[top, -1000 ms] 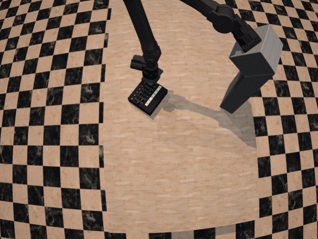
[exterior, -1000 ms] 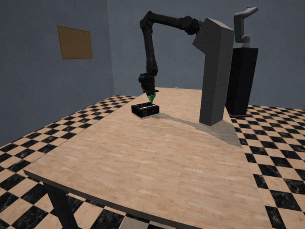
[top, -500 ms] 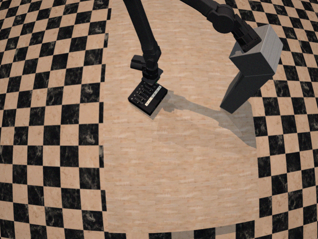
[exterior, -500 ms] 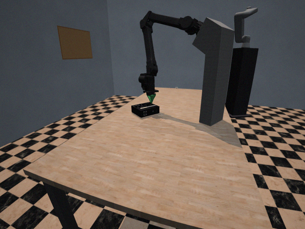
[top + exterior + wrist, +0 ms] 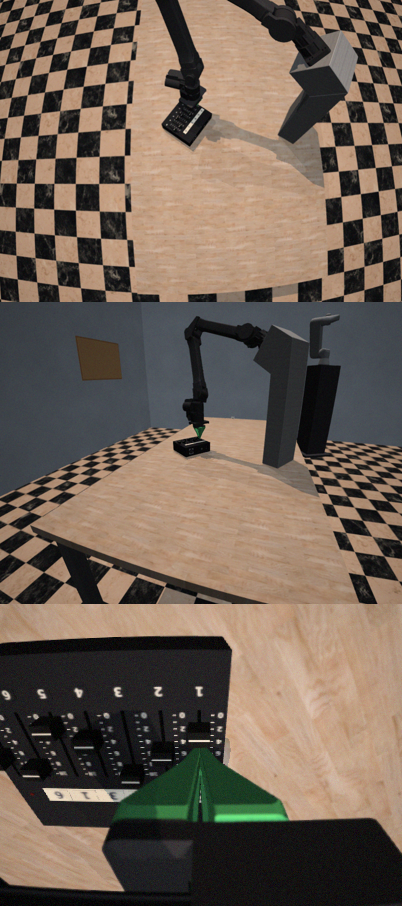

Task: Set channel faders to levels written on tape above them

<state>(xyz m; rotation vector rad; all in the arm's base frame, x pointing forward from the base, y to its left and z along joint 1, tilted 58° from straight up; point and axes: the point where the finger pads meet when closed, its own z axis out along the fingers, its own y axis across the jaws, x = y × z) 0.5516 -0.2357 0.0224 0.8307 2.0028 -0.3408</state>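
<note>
The channel 2 fader cap is 20 mm ahead of my hand and 10 mm to the left of it. From my hand the other things lie so: channel 3 fader cap: 40 mm to the left, 30 mm ahead; channel 4 fader cap: 60 mm ahead, 20 mm to the left; channel 5 fader cap: 90 mm ahead, 20 mm to the left.
</note>
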